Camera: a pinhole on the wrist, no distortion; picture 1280 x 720 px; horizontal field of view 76.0 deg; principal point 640.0 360.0 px. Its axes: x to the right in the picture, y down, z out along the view. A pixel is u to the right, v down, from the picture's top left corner.
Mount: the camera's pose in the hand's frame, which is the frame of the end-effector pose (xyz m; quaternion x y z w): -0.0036 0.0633 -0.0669 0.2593 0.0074 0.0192 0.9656
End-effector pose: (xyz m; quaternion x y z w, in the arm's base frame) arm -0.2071 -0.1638 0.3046 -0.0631 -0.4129 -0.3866 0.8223
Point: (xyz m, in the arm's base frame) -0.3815 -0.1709 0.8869
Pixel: 1213.8 692.4
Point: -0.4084 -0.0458 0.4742
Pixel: 594.6 609.0
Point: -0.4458 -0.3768 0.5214
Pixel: 1017.4 41.3
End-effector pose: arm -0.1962 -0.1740 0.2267 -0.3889 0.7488 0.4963 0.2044
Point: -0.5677 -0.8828 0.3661
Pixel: behind the camera
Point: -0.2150 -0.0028 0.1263
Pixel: 687.8 575.2
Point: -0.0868 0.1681 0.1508
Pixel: 340.6 558.5
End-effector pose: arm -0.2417 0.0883 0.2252 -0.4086 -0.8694 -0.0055 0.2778
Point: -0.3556 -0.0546 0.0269
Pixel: 264.4 262.5
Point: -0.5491 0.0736 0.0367
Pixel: 725.5 297.7
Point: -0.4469 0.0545 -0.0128
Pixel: 557.5 410.2
